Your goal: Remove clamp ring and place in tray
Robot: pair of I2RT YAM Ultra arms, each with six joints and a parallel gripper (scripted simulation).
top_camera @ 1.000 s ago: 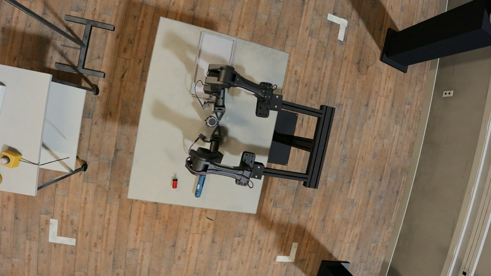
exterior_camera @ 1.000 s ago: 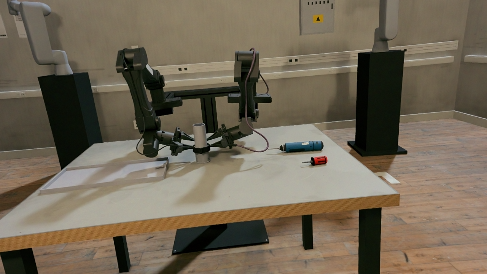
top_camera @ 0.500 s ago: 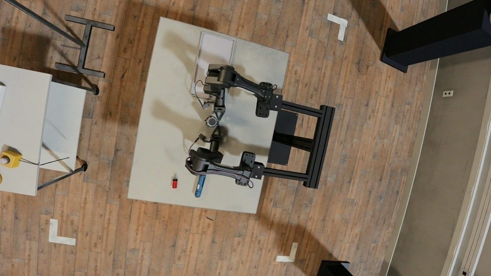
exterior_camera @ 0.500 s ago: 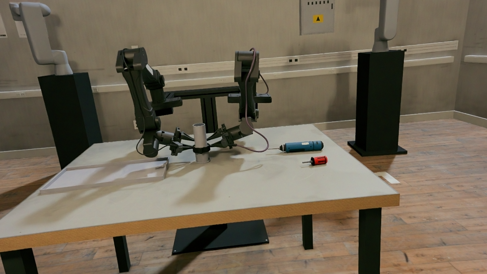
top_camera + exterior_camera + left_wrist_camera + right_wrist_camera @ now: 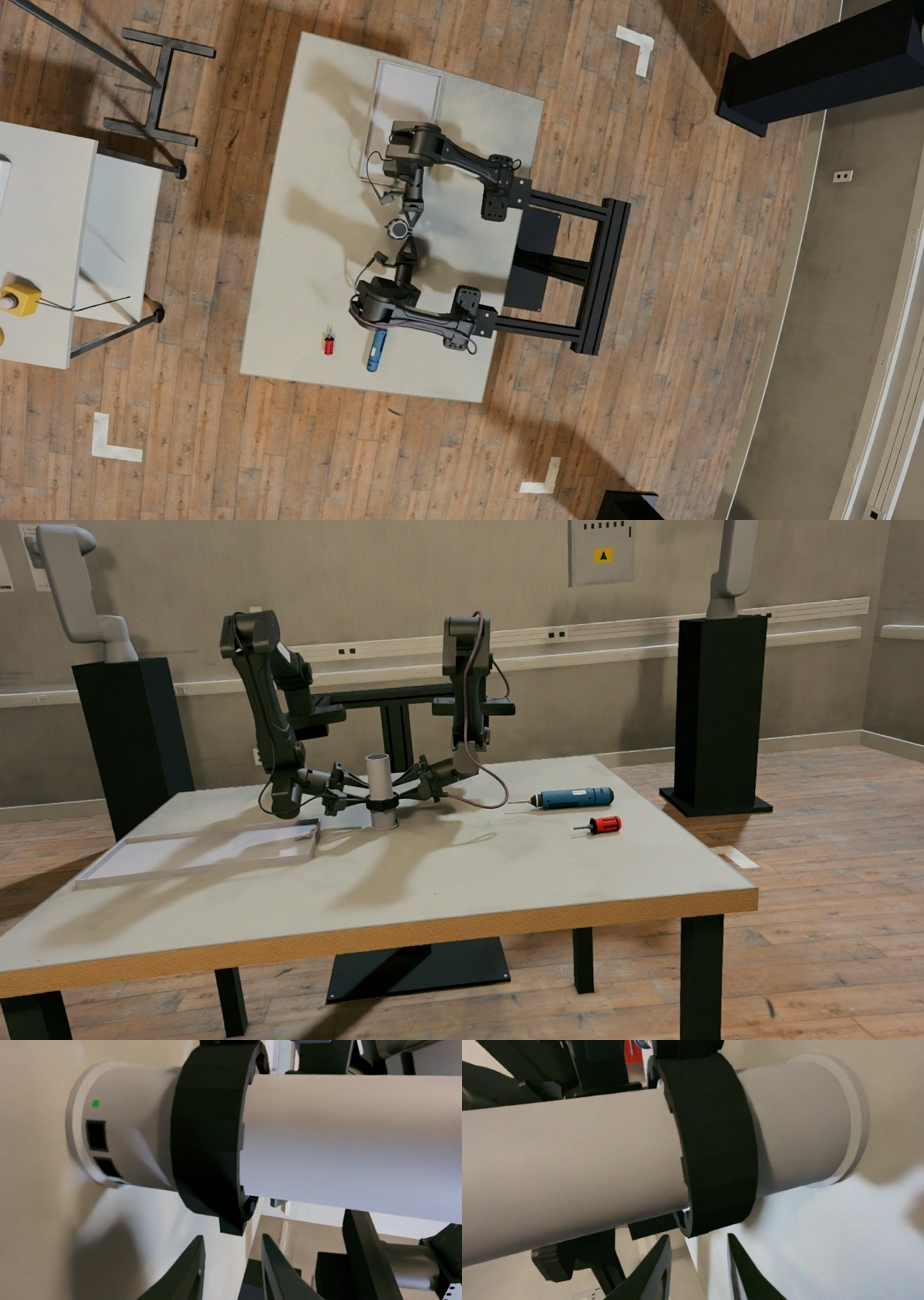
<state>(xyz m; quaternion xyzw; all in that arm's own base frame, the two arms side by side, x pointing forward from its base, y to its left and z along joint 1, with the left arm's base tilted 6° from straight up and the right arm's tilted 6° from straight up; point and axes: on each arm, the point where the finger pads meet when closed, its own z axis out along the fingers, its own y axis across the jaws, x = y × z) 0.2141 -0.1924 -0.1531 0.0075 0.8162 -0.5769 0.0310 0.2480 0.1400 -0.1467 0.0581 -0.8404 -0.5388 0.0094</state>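
The black clamp ring lies 40 mm ahead of my right hand, 30 mm to the left of it and 10 mm below it. Round my right hand: pale link tube: 40 mm ahead, 20 mm to the left, 40 mm above; then small screw: 90 mm ahead, 140 mm to the right, 60 mm below; then grey joint module: 40 mm ahead, 30 mm to the left, 40 mm below.
Right now my left hand is 50 mm short of the black clamp ring, 20 mm to the left of it and 10 mm above it. Also, from my left hand: pale link tube 50 mm ahead, 40 mm above, 30 mm to the right; small screw 190 mm to the right, 100 mm ahead, 60 mm below; grey joint module 50 mm ahead, 40 mm below, 30 mm to the right.
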